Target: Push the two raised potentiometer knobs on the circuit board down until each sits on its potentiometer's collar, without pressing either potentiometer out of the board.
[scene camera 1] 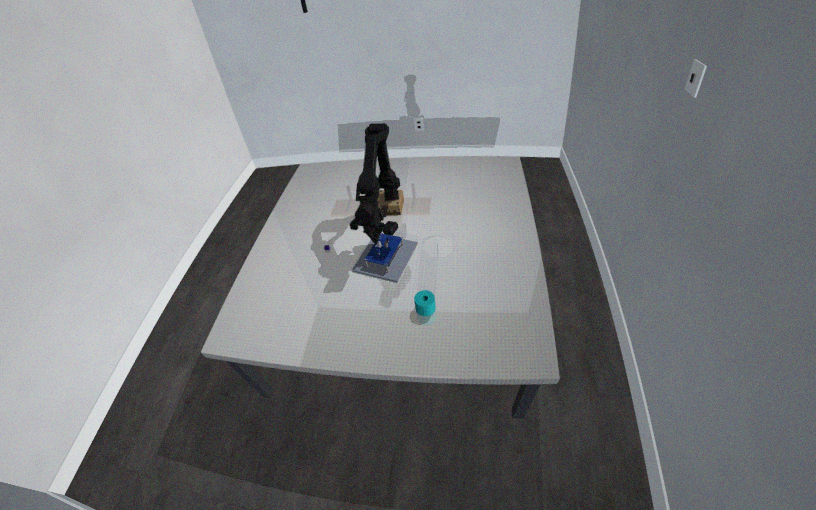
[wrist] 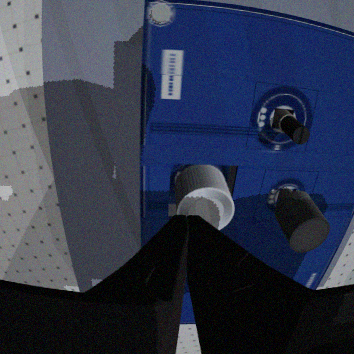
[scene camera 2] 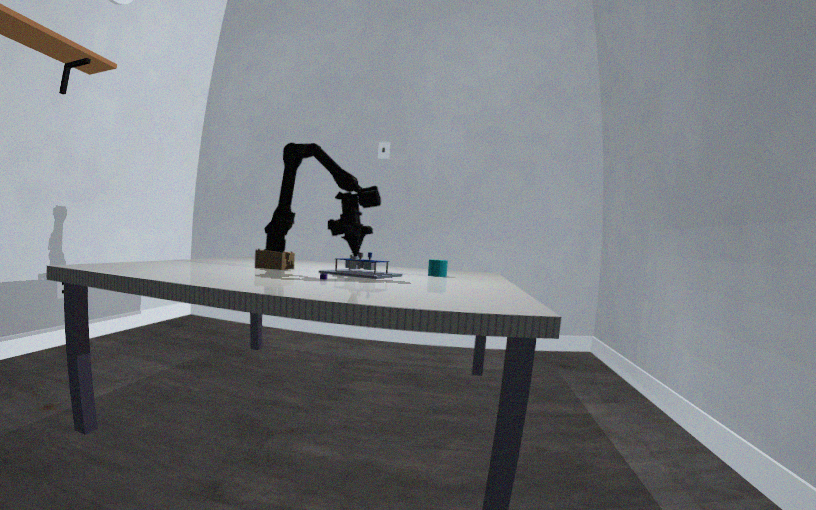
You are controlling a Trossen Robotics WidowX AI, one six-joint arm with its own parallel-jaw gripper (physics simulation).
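Frame: origin at the arm's base, x right, y ahead, z up, level; centimetres.
Seen in the pictures: gripper, fingertip midpoint: (scene camera 1: 376, 243) (wrist: 185, 226) (scene camera 2: 355, 256); arm's base, origin of the base link: (scene camera 1: 391, 196) (scene camera 2: 274, 250).
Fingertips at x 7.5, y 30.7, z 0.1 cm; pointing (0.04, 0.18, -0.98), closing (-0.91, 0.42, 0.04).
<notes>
Pixels of each thing's middle, then the offset from my fingertips to it. Level surfaces: height alone.
- wide pale grey knob, body centre: (wrist: 202, 197) dx -0.9, dy -0.3, dz -0.9 cm
- narrower dark knob, body centre: (wrist: 300, 220) dx -4.0, dy +1.4, dz +0.4 cm
- thin dark shaft, body centre: (wrist: 293, 129) dx -4.6, dy -1.9, dz -0.2 cm
- teal cylinder, body centre: (scene camera 1: 425, 303) (scene camera 2: 437, 268) dx -16.2, dy +29.9, dz -3.2 cm
- table, its level: dz -6.2 cm
- small purple block, body centre: (scene camera 2: 323, 276) (scene camera 1: 326, 247) dx +22.7, dy -7.5, dz -5.5 cm
The blue circuit board (scene camera 1: 388, 258) (scene camera 2: 377, 261) (wrist: 215, 65) stands on posts above a grey base plate (scene camera 1: 406, 258) (wrist: 100, 225). A wide pale grey knob (wrist: 202, 181) stands at the board's left in the wrist view. A narrower dark knob (wrist: 303, 222) stands to its right, tall above the board. A thin dark shaft (wrist: 292, 126) without a knob stands above them in that view. My gripper (scene camera 1: 377, 241) (scene camera 2: 357, 255) (wrist: 185, 226) is shut and empty, pointing down, its tips over the pale knob's top. Whether they touch, and the collars under the knobs, cannot be made out.
A teal cylinder (scene camera 1: 424, 305) (scene camera 2: 438, 268) stands on the table (scene camera 1: 481, 342) (scene camera 2: 180, 279) beyond the board from the arm. A small purple block (scene camera 1: 326, 247) (scene camera 2: 323, 276) lies beside the base plate. The arm rises from a wooden box (scene camera 1: 394, 203) (scene camera 2: 275, 259).
</notes>
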